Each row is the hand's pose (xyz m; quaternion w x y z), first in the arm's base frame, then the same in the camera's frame.
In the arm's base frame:
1: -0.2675 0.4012 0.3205 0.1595 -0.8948 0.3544 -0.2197
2: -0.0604 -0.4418 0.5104 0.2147 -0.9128 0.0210 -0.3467
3: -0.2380 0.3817 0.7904 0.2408 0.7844 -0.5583 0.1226
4: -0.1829 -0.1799 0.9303 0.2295 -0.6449 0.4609 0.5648
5: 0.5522 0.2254 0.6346 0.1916 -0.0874 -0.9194 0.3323
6: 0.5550 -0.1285 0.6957 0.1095 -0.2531 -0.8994 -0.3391
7: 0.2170 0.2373 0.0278 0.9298 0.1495 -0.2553 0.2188
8: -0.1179 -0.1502 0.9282 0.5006 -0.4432 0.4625 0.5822
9: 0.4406 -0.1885 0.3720 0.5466 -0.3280 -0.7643 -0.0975
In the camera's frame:
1: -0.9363 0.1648 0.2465 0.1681 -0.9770 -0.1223 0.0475
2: -0.0725 -0.0428 0.2304 0.3375 -0.8490 -0.4059 -0.0241
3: -0.7722 0.2759 0.6741 0.2542 0.9620 -0.0359 0.0932
4: -0.2291 0.0706 0.7022 0.1801 0.6799 -0.1175 -0.7011
5: -0.3388 0.8315 0.2538 0.1585 0.4420 -0.7834 0.4071
6: -0.0182 0.6697 0.2563 0.4187 0.1733 -0.8744 -0.1736
7: -0.6690 0.4312 -0.2061 0.7261 0.2790 0.0274 0.6278
8: -0.2266 0.1397 0.6841 0.0437 -0.5109 0.2683 0.8155
9: -0.1096 0.4773 -0.0195 0.6429 0.0786 -0.7158 0.2610

